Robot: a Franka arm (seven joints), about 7 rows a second.
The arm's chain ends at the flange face. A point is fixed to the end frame.
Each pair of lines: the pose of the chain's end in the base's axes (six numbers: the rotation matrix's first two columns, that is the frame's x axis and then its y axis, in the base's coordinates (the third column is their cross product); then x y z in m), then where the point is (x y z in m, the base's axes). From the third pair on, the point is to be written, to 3 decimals.
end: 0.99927 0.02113 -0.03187 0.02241 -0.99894 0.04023 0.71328 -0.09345 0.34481
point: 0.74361 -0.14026 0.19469
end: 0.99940 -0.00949 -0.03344 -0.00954 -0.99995 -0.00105 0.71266 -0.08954 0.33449
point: 0.74130 -0.13106 0.18249
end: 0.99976 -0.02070 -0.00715 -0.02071 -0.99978 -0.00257 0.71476 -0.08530 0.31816
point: 0.747 -0.127 0.167
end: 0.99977 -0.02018 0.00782 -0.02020 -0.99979 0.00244 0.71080 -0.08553 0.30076
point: 0.745 -0.128 0.150
